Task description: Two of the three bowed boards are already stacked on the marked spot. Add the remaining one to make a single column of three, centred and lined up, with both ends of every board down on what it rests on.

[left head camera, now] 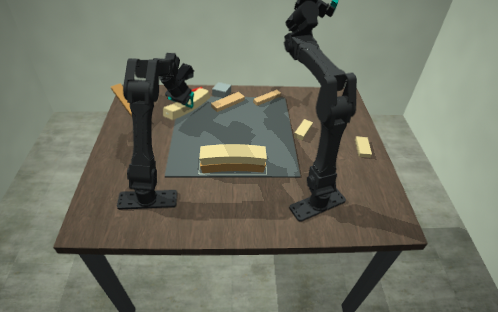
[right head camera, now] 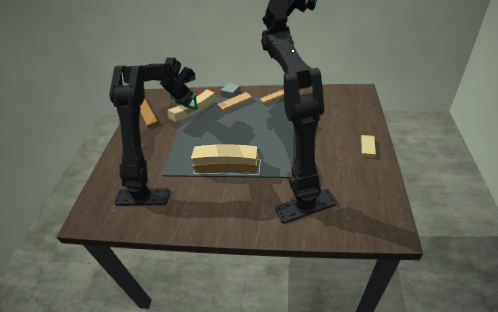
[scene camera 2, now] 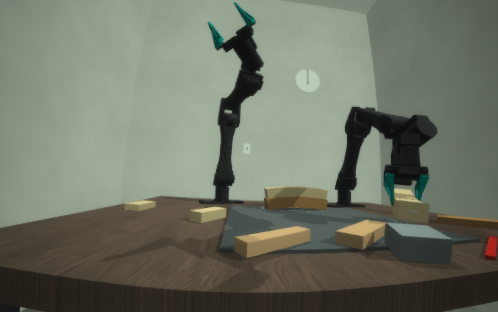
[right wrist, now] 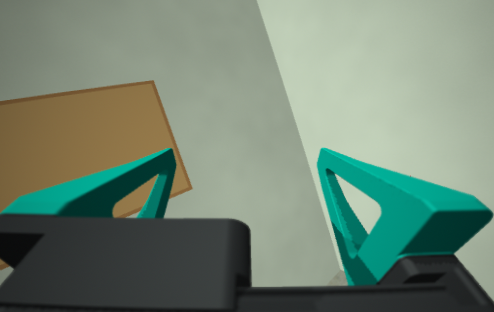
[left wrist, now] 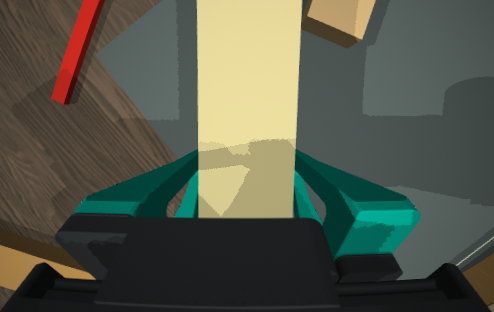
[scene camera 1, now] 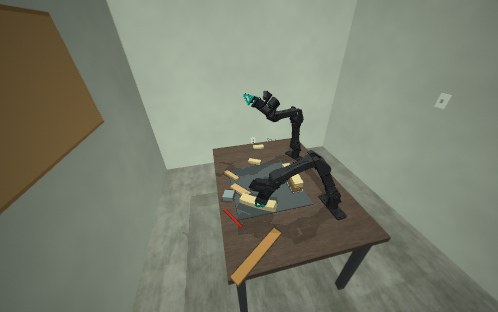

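Observation:
My left gripper is shut on a pale yellow bowed board, low at the mat's back left corner in the head views. I cannot tell whether the board touches anything below. At the mat's front, a pale bowed board lies arched on a brown one, inside the white outline. My right gripper is open and empty, high above the table.
Two orange blocks and a grey block lie along the back of the dark mat. A red bar and a long orange plank lie beyond its left side. Two pale blocks lie right.

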